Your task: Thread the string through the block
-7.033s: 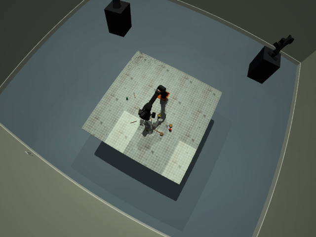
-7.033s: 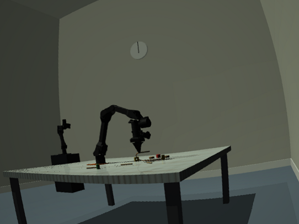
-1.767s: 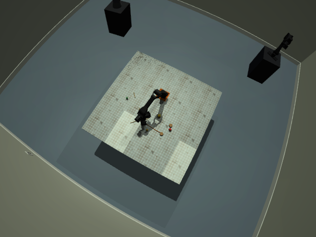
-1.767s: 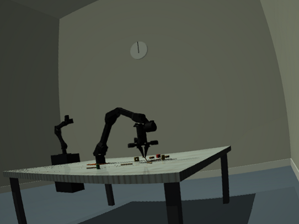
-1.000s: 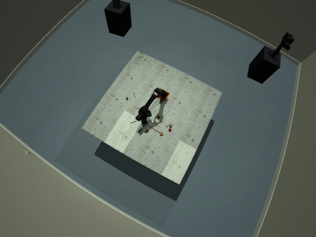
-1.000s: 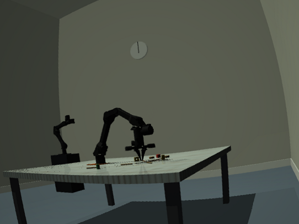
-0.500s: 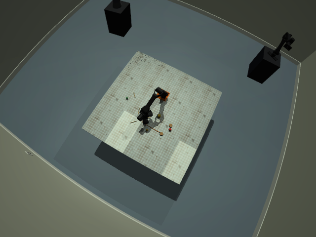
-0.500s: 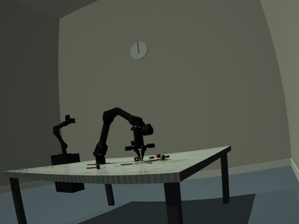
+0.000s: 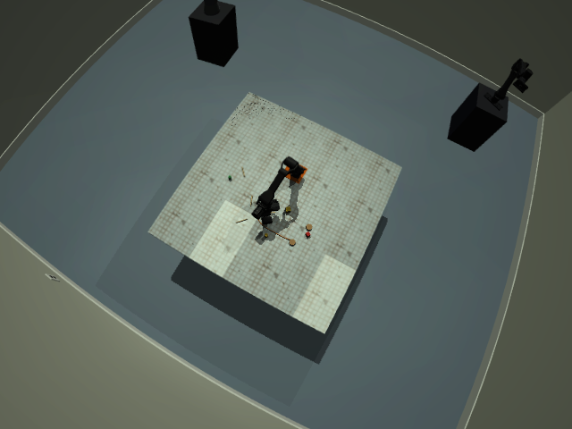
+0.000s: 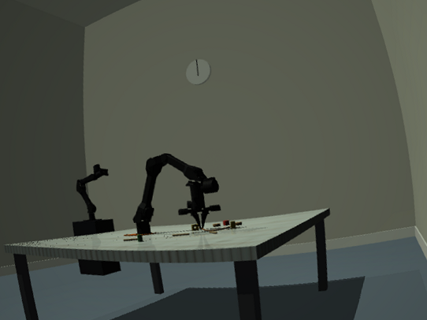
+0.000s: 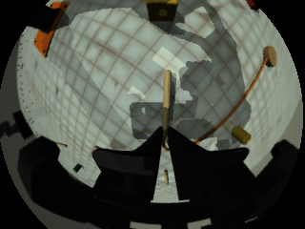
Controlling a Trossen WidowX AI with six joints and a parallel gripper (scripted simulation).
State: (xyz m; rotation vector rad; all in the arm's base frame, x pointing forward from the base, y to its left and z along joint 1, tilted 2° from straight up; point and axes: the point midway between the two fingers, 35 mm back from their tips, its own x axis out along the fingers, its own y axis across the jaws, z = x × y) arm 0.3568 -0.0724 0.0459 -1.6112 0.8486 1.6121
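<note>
The yellow wooden block is 90 mm behind my gripper tip and 130 mm to the left of it. The rest, counted from my gripper tip: red cube: 10 mm ahead, 300 mm to the left; round wooden disc: 40 mm behind, 290 mm to the left, 10 mm below; round wooden button: 100 mm ahead, 230 mm to the left, 10 mm below.
</note>
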